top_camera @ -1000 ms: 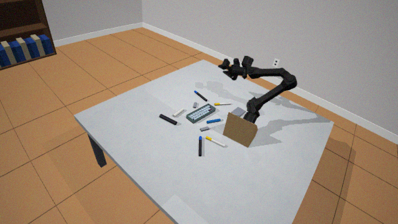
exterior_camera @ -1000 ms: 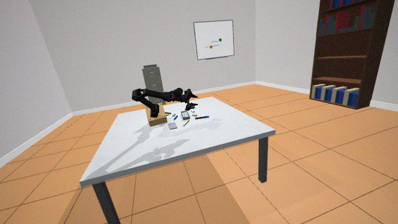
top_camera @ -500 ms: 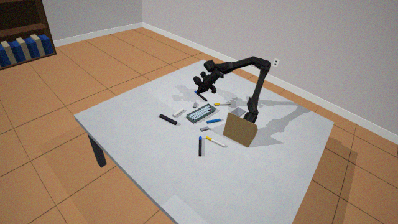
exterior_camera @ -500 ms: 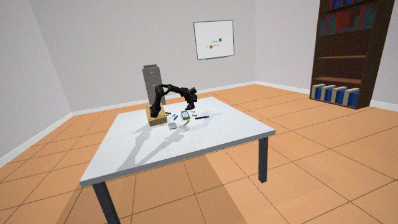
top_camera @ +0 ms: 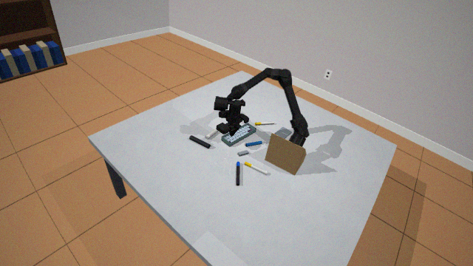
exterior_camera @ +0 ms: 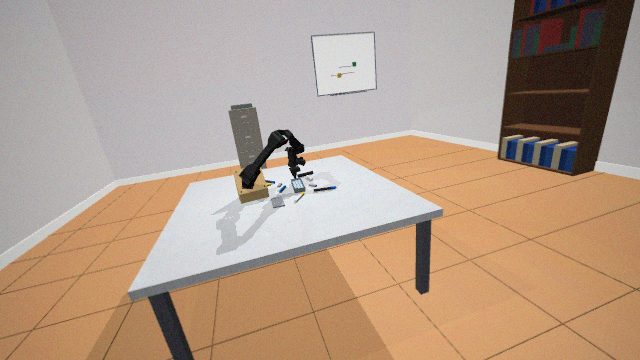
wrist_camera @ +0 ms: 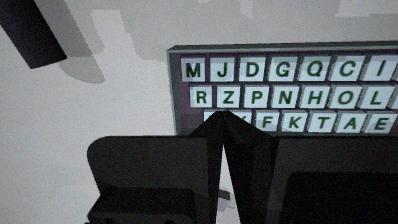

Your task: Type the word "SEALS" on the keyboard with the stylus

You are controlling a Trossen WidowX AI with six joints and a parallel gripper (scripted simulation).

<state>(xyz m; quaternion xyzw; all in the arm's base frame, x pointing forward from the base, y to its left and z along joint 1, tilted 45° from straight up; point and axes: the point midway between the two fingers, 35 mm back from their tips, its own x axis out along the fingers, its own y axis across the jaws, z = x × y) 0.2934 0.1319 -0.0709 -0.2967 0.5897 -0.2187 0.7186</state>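
My gripper tip is 140 mm to the left of the b key, 20 mm above it and 10 mm short of it. The rest, counted from my gripper tip: black cylinder 140 mm to the left, 90 mm ahead, 30 mm below; then blue stylus 110 mm to the right, 110 mm behind, 30 mm below; then white cylinder 100 mm ahead, 50 mm to the left, 30 mm below.
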